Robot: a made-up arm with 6 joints. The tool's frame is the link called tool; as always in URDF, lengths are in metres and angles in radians. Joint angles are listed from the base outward.
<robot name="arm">
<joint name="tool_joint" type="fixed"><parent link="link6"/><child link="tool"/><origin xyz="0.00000 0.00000 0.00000" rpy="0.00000 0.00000 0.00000"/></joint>
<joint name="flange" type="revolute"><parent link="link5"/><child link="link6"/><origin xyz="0.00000 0.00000 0.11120" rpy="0.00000 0.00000 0.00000"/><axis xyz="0 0 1"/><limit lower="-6.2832" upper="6.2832"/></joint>
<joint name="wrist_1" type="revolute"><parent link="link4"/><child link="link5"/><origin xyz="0.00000 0.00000 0.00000" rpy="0.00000 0.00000 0.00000"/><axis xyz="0 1 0"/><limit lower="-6.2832" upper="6.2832"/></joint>
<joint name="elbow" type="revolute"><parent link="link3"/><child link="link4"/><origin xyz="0.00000 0.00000 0.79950" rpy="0.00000 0.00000 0.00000"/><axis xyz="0 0 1"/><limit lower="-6.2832" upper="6.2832"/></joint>
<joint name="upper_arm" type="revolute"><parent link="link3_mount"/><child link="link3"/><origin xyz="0.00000 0.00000 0.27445" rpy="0.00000 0.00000 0.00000"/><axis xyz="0 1 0"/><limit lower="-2.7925" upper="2.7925"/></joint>
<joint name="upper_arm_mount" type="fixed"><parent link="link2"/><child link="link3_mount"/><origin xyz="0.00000 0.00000 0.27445" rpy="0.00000 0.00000 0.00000"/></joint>
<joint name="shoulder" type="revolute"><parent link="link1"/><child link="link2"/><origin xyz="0.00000 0.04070 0.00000" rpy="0.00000 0.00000 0.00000"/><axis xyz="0 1 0"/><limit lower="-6.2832" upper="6.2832"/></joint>
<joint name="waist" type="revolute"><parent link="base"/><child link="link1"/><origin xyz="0.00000 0.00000 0.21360" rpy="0.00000 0.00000 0.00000"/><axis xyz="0 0 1"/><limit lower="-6.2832" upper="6.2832"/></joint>
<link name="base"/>
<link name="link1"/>
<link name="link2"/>
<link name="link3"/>
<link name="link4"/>
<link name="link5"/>
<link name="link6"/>
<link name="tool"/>
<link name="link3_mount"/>
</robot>
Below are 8 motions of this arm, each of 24 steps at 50 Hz.
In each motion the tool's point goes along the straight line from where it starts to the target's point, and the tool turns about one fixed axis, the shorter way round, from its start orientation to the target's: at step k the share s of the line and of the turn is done. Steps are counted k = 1, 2, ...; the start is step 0. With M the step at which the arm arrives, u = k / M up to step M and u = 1 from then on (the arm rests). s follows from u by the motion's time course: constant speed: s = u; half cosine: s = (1 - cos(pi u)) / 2; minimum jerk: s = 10 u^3 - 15 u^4 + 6 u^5.
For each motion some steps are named. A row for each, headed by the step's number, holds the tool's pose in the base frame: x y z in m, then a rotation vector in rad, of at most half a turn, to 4 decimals.
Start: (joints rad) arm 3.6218 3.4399 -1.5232 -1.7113 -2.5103 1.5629
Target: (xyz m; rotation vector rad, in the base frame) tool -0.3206 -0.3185 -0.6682 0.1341 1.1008 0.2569
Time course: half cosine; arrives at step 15
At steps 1, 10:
1: -0.3967 -0.3261 -0.5615 0.3168 1.3347 0.1285
10: -0.3398 -0.3204 -0.6412 0.1798 1.1607 0.2254

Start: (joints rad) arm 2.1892 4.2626 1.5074 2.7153 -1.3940 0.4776
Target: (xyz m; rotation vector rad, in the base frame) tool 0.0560 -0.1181 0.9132 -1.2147 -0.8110 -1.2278
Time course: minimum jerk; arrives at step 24
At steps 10, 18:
10: 0.3285 -0.4702 0.7984 -0.9836 -0.5587 -0.8774
18: 0.0992 -0.1739 0.8950 -1.1790 -0.7706 -1.1719

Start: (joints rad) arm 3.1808 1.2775 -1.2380 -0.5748 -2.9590 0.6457
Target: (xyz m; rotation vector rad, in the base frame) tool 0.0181 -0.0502 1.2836 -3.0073 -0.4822 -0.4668
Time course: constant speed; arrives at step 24
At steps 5, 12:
5: -0.4185 -0.0680 1.1086 -2.7893 1.3000 -0.3791
12: -0.2576 -0.0614 1.1731 -2.9893 0.6608 -0.4289

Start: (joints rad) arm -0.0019 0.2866 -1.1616 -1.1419 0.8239 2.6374
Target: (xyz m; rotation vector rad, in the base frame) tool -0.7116 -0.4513 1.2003 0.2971 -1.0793 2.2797
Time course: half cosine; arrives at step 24
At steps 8, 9, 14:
8: -0.5490 -0.1373 1.2954 0.2150 -0.9782 1.8529
9: -0.5617 -0.1618 1.2879 0.2212 -0.9868 1.8861
14: -0.6312 -0.2961 1.2473 0.2558 -1.0316 2.0682

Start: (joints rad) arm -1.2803 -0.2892 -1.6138 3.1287 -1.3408 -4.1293
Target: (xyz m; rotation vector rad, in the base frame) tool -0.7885 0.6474 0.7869 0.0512 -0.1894 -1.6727
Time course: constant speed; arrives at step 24
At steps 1, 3, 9, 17, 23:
1: -0.2635 0.9299 0.5820 -0.0796 -0.6719 -2.1746
3: -0.3091 0.9053 0.5998 -0.0671 -0.6273 -2.1332
9: -0.4461 0.8316 0.6532 -0.0311 -0.4965 -2.0065
17: -0.6287 0.7334 0.7245 0.0142 -0.3293 -1.8312
23: -0.7657 0.6597 0.7780 0.0460 -0.2090 -1.6956

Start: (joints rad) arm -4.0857 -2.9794 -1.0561 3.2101 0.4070 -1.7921
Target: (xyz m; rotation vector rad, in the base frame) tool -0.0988 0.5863 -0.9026 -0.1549 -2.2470 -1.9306
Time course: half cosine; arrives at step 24
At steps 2, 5, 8, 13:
2: -0.4016 0.4992 -0.8594 0.8463 -2.1500 -1.7230
5: -0.3750 0.5068 -0.8632 0.7625 -2.1685 -1.7492
8: -0.3298 0.5198 -0.8696 0.6179 -2.1956 -1.7904
13: -0.2327 0.5478 -0.8835 0.2988 -2.2354 -1.8641

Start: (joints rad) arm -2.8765 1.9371 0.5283 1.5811 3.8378 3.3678
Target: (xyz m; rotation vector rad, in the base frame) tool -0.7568 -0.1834 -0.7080 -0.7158 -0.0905 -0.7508
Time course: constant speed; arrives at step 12
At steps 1, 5, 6, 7, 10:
1: -0.9187 -0.2185 -0.5544 -0.9395 -0.0385 -0.7710
5: -0.8598 -0.2057 -0.6103 -0.8581 -0.0577 -0.7644
6: -0.8451 -0.2025 -0.6242 -0.8378 -0.0624 -0.7626
7: -0.8304 -0.1994 -0.6382 -0.8174 -0.0672 -0.7607
10: -0.7862 -0.1898 -0.6801 -0.7564 -0.0812 -0.7549

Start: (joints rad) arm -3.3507 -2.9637 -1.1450 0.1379 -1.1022 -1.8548
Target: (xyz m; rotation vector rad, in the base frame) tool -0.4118 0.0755 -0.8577 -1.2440 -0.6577 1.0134
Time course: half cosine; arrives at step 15
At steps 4, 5, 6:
4: -0.6101 0.1044 -0.7495 -0.9329 -0.7089 0.9678
5: -0.5901 0.1015 -0.7605 -0.9643 -0.7043 0.9730
6: -0.5674 0.0982 -0.7729 -0.9999 -0.6990 0.9787

